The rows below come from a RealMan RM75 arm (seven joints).
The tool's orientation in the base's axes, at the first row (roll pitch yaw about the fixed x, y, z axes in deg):
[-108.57, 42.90, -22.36]
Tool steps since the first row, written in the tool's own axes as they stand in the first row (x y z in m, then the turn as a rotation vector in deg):
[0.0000, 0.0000, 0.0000, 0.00, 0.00, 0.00]
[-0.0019, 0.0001, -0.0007, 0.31, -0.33, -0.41]
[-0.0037, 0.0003, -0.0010, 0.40, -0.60, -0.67]
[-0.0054, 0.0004, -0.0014, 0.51, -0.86, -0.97]
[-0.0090, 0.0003, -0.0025, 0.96, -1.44, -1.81]
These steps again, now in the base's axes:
[0.0000, 0.0000, 0.0000, 0.00, 0.00, 0.00]
[-0.0015, -0.0001, 0.0014, 0.38, -0.46, 0.11]
[-0.0029, 0.0001, 0.0025, 0.59, -0.72, 0.30]
[-0.0042, 0.0001, 0.0037, 0.81, -1.03, 0.48]
[-0.0067, 0.0001, 0.0065, 1.39, -1.93, 0.77]

